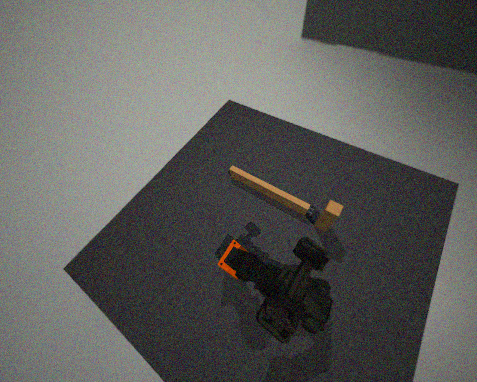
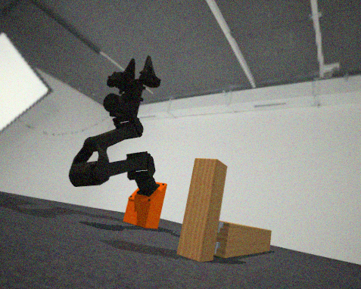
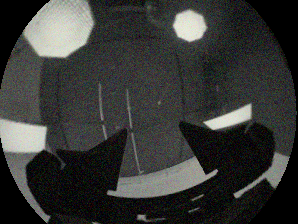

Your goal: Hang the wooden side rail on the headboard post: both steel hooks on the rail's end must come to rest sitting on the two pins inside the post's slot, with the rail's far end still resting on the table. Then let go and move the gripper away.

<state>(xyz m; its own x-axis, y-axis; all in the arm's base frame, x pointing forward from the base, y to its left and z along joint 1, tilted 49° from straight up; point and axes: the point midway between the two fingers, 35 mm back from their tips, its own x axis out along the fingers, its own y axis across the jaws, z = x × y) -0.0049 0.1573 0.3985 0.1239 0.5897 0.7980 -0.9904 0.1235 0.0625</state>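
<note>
Now: gripper tip 450 mm above the headboard post, 340 mm short of it and 10 mm to the left of it.
</note>
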